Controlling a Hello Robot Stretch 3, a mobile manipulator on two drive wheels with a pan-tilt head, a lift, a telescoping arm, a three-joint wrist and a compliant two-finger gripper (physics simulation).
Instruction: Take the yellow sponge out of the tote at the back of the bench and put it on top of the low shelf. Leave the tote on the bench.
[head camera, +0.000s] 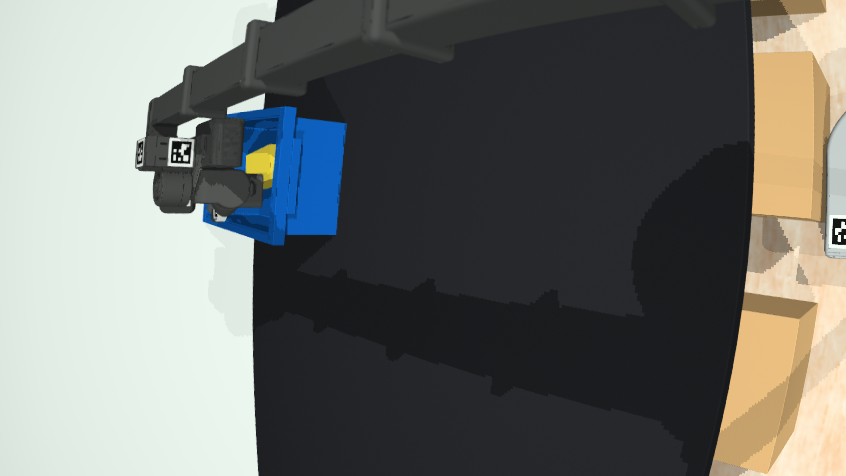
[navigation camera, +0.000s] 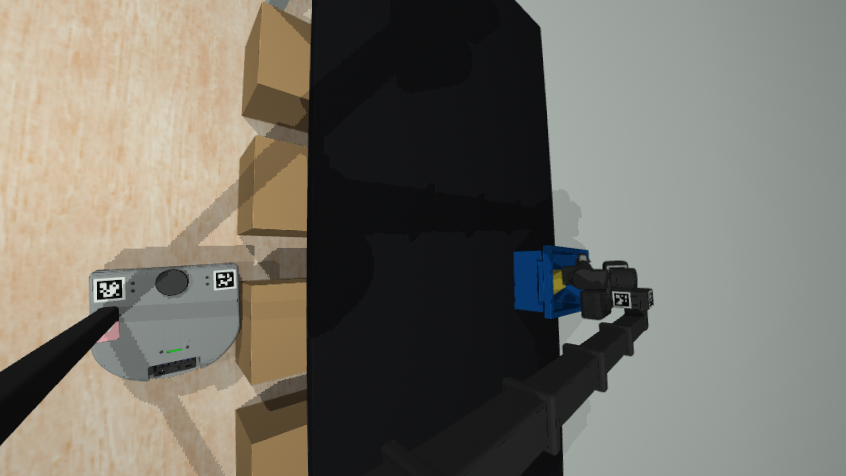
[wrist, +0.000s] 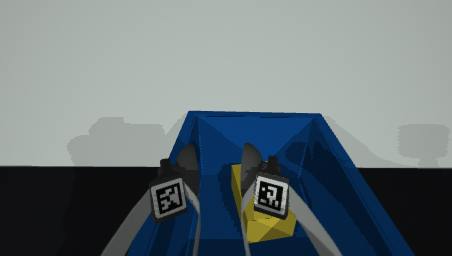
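Where they show: gripper, fingertip midpoint: (wrist: 219, 161); robot's base at its link origin: (navigation camera: 172, 281).
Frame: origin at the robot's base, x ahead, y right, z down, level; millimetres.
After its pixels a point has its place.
Observation:
The yellow sponge (head camera: 260, 164) {x -79, y 983, z -810 mm} (navigation camera: 557, 280) {x -70, y 987, z -810 mm} (wrist: 267, 229) {x -77, y 946, z -788 mm} lies inside the blue tote (head camera: 319, 177) {x -49, y 794, z -802 mm} (navigation camera: 527, 281) {x -51, y 793, z -807 mm} (wrist: 240, 127) {x -52, y 1065, z -863 mm}, which stands at the back edge of the black bench (head camera: 502, 177) {x -43, y 475, z -762 mm} (navigation camera: 437, 142) {x 315, y 495, z -762 mm} (wrist: 75, 215) {x 189, y 996, z -762 mm}. My gripper (wrist: 219, 161) {x -20, y 917, z -921 mm} is open, with nothing between its fingertips. In the wrist view the right finger overlaps the sponge and hides part of it; the left finger is near the tote's left wall. Finger height over the sponge is hard to tell. In the head and navigation views the wrist hangs over the tote and mostly hides the fingers. I cannot make out the low shelf.
The extended arm (head camera: 319, 47) {x -88, y 311, z -1117 mm} (navigation camera: 567, 378) {x -85, y 311, z -1113 mm} crosses above the bench to the tote. A pale wall (head camera: 118, 296) {x 166, y 1115, z -1054 mm} (navigation camera: 709, 177) {x 215, y 1118, z -1207 mm} (wrist: 225, 60) {x -32, y 1106, z -953 mm} rises behind the bench. Several tan boxes (head camera: 783, 136) {x -160, y 235, z -270 mm} (navigation camera: 275, 195) {x 255, y 259, z -270 mm} stand along the front edge, beside my base (navigation camera: 171, 319) {x -101, y -5, z -160 mm}.

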